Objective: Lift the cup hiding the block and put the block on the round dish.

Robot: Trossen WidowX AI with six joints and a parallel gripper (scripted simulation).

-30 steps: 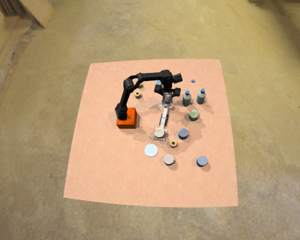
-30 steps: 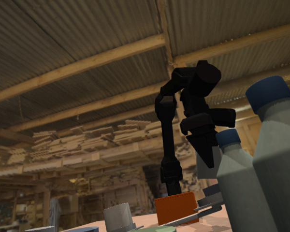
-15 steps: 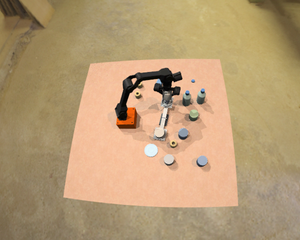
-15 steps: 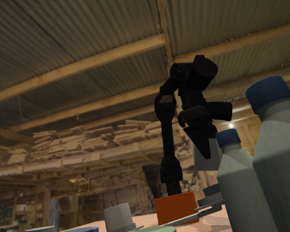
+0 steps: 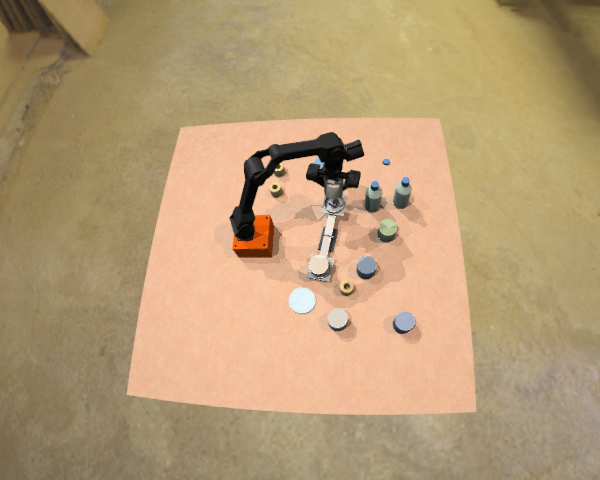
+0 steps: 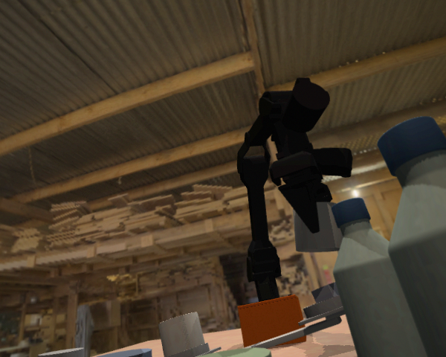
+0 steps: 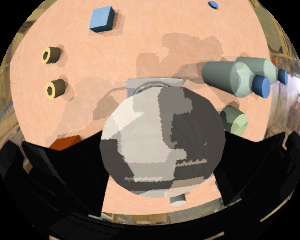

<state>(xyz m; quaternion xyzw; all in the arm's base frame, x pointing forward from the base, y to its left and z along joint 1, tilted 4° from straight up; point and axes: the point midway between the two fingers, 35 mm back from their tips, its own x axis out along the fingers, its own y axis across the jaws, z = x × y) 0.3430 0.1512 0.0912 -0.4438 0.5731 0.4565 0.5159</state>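
Now: the cream cup 20 mm to the left of my gripper tip and 10 mm above it. The rest, counted from my gripper tip: green cylinder 200 mm ahead, 130 mm below, 120 mm to the right; pale blue round dish 380 mm to the right, 170 mm below, 110 mm behind; small grey block 80 mm below, 10 mm to the right.
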